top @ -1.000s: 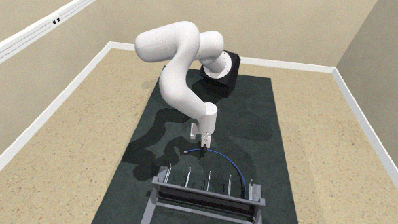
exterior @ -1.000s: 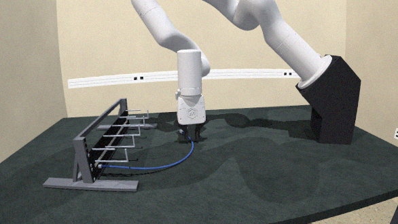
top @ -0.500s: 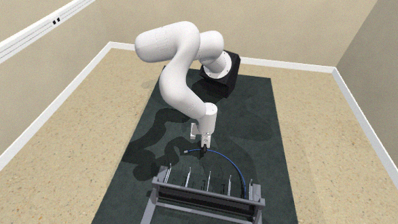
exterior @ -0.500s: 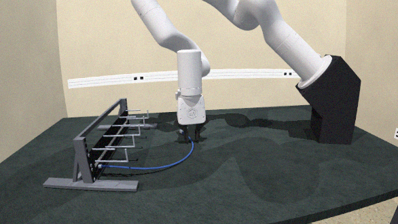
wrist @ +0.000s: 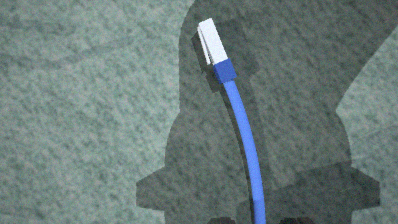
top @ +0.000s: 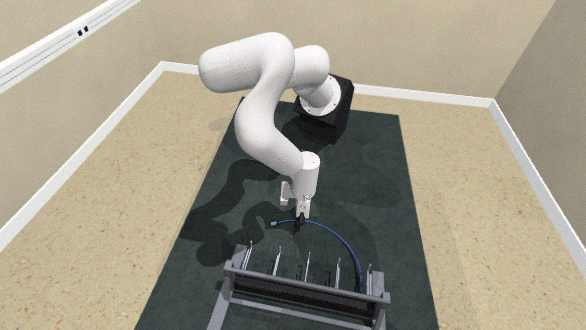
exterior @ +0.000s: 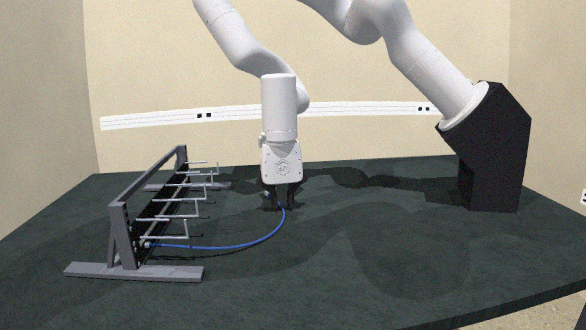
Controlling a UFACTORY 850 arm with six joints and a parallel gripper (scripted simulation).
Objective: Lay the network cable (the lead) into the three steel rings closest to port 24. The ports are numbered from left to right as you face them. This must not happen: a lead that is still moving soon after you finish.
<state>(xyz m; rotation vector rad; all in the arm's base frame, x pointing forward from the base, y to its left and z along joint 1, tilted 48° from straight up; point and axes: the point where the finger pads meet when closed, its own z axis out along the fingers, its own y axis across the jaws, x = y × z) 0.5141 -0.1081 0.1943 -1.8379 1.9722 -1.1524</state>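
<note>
The white plug lies 100 mm to the right of my hand and 20 mm below it. Also, from my hand: grey patch-panel rack 300 mm ahead, 70 mm to the right, 40 mm above.
</note>
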